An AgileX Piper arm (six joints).
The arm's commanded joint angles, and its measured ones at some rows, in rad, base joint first. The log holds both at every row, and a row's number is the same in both.
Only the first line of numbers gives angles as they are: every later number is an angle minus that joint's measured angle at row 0.
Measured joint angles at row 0: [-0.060 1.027 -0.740 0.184 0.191 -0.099]
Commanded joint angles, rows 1 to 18: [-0.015 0.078 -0.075 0.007 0.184 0.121]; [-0.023 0.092 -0.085 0.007 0.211 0.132]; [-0.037 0.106 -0.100 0.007 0.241 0.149]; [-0.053 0.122 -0.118 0.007 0.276 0.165]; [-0.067 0.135 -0.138 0.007 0.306 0.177]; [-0.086 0.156 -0.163 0.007 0.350 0.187]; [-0.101 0.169 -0.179 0.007 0.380 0.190]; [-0.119 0.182 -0.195 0.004 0.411 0.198]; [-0.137 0.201 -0.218 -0.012 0.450 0.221]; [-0.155 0.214 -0.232 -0.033 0.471 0.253]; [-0.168 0.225 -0.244 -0.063 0.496 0.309]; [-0.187 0.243 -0.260 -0.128 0.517 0.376]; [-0.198 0.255 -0.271 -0.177 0.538 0.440]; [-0.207 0.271 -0.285 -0.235 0.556 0.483]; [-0.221 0.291 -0.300 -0.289 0.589 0.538]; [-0.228 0.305 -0.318 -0.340 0.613 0.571]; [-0.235 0.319 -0.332 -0.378 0.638 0.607]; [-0.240 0.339 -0.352 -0.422 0.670 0.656]
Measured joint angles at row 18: [-0.208 0.282 -0.290 -0.237 0.565 0.476]
